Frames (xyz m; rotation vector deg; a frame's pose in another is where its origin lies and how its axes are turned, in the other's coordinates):
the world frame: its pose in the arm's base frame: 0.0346 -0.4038 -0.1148 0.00 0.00 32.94
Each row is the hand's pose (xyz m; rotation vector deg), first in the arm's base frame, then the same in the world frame.
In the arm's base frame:
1: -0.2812 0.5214 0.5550 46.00 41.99 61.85
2: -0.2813 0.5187 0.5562 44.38 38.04 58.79
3: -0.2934 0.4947 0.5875 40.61 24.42 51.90
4: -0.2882 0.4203 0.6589 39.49 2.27 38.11
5: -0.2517 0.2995 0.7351 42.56 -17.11 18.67
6: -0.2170 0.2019 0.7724 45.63 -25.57 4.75
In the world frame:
1: 0.2381 0.9482 0.6698 53.79 26.14 32.11
2: 0.2365 0.9460 0.6710 51.37 23.01 28.67
3: 0.2133 0.9324 0.7023 44.47 11.54 20.81
4: 0.1772 0.8671 0.7737 37.79 -8.85 6.46
5: 0.1422 0.7459 0.8499 35.87 -28.40 -12.50
6: 0.1182 0.6451 0.8872 36.84 -37.80 -25.86

